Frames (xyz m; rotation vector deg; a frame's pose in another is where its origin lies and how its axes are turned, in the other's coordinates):
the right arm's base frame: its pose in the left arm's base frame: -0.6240 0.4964 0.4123 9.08 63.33 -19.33
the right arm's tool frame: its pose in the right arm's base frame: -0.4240 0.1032 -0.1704 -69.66 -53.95 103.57
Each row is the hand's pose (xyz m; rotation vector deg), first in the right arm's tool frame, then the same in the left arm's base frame.
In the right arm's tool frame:
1: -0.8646 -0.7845 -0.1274 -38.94 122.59 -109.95
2: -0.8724 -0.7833 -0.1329 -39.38 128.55 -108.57
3: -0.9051 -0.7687 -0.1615 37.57 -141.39 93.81
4: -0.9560 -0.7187 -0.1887 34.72 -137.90 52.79
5: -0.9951 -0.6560 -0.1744 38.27 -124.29 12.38
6: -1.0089 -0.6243 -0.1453 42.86 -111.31 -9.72
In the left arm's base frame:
1: 0.0034 -0.0224 0.7273 -84.94 33.62 -55.09
2: 0.0044 -0.0300 0.7214 -88.11 36.66 -57.42
3: 0.0007 -0.0627 0.6895 -100.05 48.89 -65.69
4: -0.0350 -0.1181 0.6510 -124.81 67.32 -77.81
5: -0.0932 -0.1659 0.6508 130.28 -65.41 73.14
6: -0.1279 -0.1854 0.6722 117.35 -51.22 60.84

